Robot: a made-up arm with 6 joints. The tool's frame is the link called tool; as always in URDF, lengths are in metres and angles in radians. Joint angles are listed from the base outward.
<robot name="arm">
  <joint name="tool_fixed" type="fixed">
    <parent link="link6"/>
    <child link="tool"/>
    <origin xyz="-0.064 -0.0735 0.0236" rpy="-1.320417 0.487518 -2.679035"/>
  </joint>
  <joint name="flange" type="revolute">
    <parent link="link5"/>
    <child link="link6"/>
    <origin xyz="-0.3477 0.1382 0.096" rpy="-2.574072 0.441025 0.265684"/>
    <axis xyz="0 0 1"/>
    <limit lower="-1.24" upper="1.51"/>
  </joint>
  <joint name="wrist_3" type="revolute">
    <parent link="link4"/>
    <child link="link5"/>
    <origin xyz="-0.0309 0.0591 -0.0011" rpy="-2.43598 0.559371 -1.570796"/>
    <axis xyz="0 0 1"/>
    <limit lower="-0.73" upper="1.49"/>
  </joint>
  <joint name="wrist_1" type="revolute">
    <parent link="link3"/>
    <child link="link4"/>
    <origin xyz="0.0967 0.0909 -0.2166" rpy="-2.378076 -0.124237 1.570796"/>
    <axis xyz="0 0 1"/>
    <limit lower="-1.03" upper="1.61"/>
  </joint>
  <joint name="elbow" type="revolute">
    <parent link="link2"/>
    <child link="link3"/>
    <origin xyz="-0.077 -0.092 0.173" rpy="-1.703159 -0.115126 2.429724"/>
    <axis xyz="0 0 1"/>
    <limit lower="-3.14" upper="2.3"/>
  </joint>
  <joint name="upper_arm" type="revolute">
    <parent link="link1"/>
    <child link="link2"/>
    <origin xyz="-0.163 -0.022 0.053" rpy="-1.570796 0 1.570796"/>
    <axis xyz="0 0 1"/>
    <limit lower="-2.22" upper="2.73"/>
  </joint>
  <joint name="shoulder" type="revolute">
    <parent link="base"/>
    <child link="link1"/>
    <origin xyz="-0.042 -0.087 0.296" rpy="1.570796 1.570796 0"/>
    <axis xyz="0 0 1"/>
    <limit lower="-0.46" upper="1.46"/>
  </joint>
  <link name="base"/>
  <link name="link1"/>
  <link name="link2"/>
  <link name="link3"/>
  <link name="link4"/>
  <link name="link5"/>
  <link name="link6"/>
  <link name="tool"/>
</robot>
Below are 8 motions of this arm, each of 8 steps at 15 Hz.
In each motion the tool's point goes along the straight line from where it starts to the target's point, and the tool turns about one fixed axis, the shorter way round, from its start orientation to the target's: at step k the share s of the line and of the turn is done. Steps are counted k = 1, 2, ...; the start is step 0. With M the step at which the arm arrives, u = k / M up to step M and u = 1 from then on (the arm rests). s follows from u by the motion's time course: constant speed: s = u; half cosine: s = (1 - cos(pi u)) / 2; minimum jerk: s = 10 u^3 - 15 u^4 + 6 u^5.
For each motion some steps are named. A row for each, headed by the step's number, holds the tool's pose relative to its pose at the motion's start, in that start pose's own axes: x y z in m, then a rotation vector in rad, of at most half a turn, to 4 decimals.
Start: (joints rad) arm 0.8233 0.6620 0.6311 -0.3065 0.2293 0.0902
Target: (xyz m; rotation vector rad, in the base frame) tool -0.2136 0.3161 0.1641 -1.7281 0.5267 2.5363
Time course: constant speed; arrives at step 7
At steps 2, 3, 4, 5, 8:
2: -0.0208 0.0266 0.0045 0.0544 -0.3105 0.1327
3: -0.0311 0.0400 0.0067 0.0816 -0.4657 0.1991
4: -0.0415 0.0533 0.0090 0.1088 -0.6210 0.2655
5: -0.0519 0.0666 0.0112 0.1360 -0.7762 0.3318
8: -0.0727 0.0932 0.0157 0.1905 -1.0867 0.4645

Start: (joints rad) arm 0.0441 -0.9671 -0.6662 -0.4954 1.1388 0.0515
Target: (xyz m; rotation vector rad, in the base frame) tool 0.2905 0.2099 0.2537 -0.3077 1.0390 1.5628
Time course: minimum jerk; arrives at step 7
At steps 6, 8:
6: 0.0870 -0.0154 -0.0808 -0.3569 0.1660 0.0414
8: 0.0891 -0.0158 -0.0828 -0.3654 0.1699 0.0424

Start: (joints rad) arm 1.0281 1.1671 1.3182 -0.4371 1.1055 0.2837
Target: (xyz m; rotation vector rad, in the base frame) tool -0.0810 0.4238 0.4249 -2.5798 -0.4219 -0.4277
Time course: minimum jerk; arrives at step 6
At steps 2, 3, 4, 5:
2: -0.0101 0.0082 0.0254 -0.0018 0.0178 -0.0168
3: -0.0241 0.0196 0.0605 -0.0043 0.0425 -0.0400
4: -0.0381 0.0310 0.0957 -0.0068 0.0672 -0.0632
5: -0.0465 0.0378 0.1168 -0.0083 0.0820 -0.0771

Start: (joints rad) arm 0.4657 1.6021 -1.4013 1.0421 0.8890 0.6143
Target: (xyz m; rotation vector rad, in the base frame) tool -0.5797 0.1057 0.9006 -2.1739 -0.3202 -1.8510
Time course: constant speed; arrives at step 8
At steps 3, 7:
3: 0.0384 0.0850 -0.0031 -0.0013 -0.1332 0.1920
7: 0.0896 0.1983 -0.0072 -0.0030 -0.3107 0.4481

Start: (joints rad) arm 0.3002 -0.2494 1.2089 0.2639 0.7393 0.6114
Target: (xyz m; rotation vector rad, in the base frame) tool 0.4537 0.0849 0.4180 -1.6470 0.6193 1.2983
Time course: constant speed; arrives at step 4
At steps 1, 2, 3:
1: 0.0215 0.0153 -0.0352 0.0490 0.0251 0.0509
2: 0.0431 0.0305 -0.0704 0.0979 0.0503 0.1017
3: 0.0646 0.0458 -0.1057 0.1469 0.0754 0.1526

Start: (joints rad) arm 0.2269 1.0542 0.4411 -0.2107 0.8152 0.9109
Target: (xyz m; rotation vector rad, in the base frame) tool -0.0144 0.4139 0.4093 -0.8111 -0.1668 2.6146
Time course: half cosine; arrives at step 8
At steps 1, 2, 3, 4, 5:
1: -0.0127 -0.0005 -0.0070 0.0089 -0.0118 -0.0231
2: -0.0490 -0.0018 -0.0269 0.0341 -0.0453 -0.0888
3: -0.1032 -0.0038 -0.0568 0.0719 -0.0955 -0.1871
4: -0.1672 -0.0062 -0.0920 0.1165 -0.1547 -0.3031
5: -0.2312 -0.0086 -0.1271 0.1611 -0.2138 -0.4191

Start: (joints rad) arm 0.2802 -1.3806 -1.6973 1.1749 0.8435 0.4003
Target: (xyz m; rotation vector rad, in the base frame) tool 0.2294 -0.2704 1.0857 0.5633 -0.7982 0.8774
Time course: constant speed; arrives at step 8
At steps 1, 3, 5, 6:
1: -0.0106 0.0146 -0.0464 0.0175 0.1673 0.0120
3: -0.0319 0.0439 -0.1393 0.0526 0.5020 0.0359
5: -0.0531 0.0731 -0.2322 0.0877 0.8366 0.0598
6: -0.0638 0.0877 -0.2787 0.1053 1.0039 0.0718

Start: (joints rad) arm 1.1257 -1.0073 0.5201 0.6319 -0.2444 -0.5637
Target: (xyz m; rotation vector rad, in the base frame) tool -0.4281 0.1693 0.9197 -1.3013 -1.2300 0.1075
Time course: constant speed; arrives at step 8
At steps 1, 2, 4, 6, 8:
1: -0.0074 -0.0105 -0.0043 0.0115 -0.0506 -0.0114
2: -0.0149 -0.0209 -0.0086 0.0230 -0.1013 -0.0227
4: -0.0298 -0.0418 -0.0173 0.0461 -0.2026 -0.0455
6: -0.0447 -0.0627 -0.0259 0.0691 -0.3039 -0.0682
8: -0.0596 -0.0837 -0.0346 0.0922 -0.4052 -0.0909

